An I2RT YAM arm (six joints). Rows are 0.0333 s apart.
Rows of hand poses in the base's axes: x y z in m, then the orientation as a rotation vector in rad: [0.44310 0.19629 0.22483 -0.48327 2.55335 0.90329]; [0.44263 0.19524 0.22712 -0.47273 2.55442 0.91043]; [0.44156 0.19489 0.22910 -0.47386 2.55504 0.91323]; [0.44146 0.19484 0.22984 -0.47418 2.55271 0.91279]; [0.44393 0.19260 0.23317 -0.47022 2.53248 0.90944]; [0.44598 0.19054 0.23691 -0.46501 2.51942 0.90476]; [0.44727 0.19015 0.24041 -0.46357 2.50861 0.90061]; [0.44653 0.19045 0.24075 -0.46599 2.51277 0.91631]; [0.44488 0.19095 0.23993 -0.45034 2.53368 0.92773]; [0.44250 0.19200 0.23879 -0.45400 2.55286 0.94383]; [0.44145 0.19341 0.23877 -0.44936 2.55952 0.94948]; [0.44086 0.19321 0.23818 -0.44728 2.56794 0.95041]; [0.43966 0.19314 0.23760 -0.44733 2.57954 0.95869]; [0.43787 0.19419 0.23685 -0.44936 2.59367 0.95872]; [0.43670 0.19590 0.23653 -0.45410 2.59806 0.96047]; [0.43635 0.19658 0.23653 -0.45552 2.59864 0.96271]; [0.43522 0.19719 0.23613 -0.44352 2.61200 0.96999]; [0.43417 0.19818 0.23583 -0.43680 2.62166 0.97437]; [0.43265 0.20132 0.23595 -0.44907 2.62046 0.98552]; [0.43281 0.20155 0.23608 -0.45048 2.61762 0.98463]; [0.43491 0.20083 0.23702 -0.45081 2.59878 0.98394]
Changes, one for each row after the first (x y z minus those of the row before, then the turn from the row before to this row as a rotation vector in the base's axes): [-0.00047 -0.00105 0.00229 0.00562 0.00466 -0.00556]; [-0.00107 -0.00035 0.00198 0.00127 0.00152 0.00153]; [-0.00010 -0.00005 0.00074 0.00055 -0.00225 -0.00022]; [0.00247 -0.00224 0.00333 0.00613 -0.01871 -0.00647]; [0.00205 -0.00206 0.00374 0.00291 -0.01278 -0.00664]; [0.00129 -0.00039 0.00350 0.00173 -0.01097 -0.00356]; [-0.00074 0.00030 0.00034 0.00750 0.00943 0.00620]; [-0.00165 0.00050 -0.00082 0.00183 0.02441 -0.00502]; [-0.00238 0.00105 -0.00114 0.00197 0.02265 0.00940]; [-0.00105 0.00141 -0.00002 0.00164 0.00853 -0.00082]; [-0.00059 -0.00020 -0.00059 -0.00223 0.00796 0.00015]; [-0.00120 -0.00007 -0.00058 0.00065 0.01336 0.00385]; [-0.00179 0.00105 -0.00075 -0.00548 0.01214 0.00378]; [-0.00117 0.00171 -0.00032 -0.00125 0.00402 0.00440]; [-0.00035 0.00068 0.00000 0.00091 0.00124 0.00157]; [-0.00113 0.00061 -0.00040 0.00102 0.01579 -0.00439]; [-0.00105 0.00099 -0.00030 -0.00006 0.01088 -0.00197]; [-0.00152 0.00314 0.00012 0.00543 0.00200 0.01059]; [0.00016 0.00023 0.00013 0.00035 -0.00298 0.00027]; [0.00210 -0.00072 0.00094 0.00655 -0.01669 -0.00324]
